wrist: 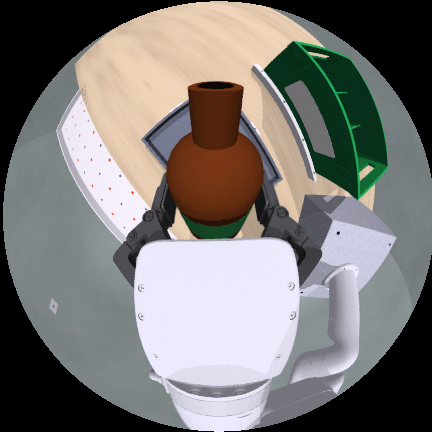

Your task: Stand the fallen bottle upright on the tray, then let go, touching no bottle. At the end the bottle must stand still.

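Places are measured from the arm's base along level axes (x ahead, y left, z up), in centimetres.
Pixels of known places: arm's base at its link origin: (341, 276).
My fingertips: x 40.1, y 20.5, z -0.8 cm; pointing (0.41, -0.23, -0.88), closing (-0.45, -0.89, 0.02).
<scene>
For each thing: its top centre in the pictures, then the offset to it from my fingertips. "spot": a spot on its surface instead.
- brown bottle at its top centre: (215, 212) dx +0.5, dy -0.3, dz +7.2 cm
- blue-grey tray at a spot on its surface: (172, 127) spot: dx +10.0, dy +4.2, dz -17.4 cm
- green crate at its top centre: (366, 114) dx +1.4, dy -29.1, dz -0.4 cm
- thin white rail at its top centre: (294, 120) dx +0.8, dy -19.2, dz -14.9 cm
A brown bottle (215, 175) with a green band near its lower part shows in the middle of the wrist view. Its neck and open mouth point toward the top of the view. My gripper (214, 179) is shut on the bottle, with one dark finger on each side of its wide body. The white gripper housing hides the bottle's base. The blue-grey tray (172, 127) lies beyond the bottle, apart from it, and the bottle hides much of it. How upright the bottle is, I cannot tell from this view.
A green crate (346, 112) with dividers stands at the upper right, beside a thin white rail (292, 125). A white dotted strip (97, 165) runs along the table's left edge. A grey box (360, 240) sits at the right, near the white arm (344, 310).
</scene>
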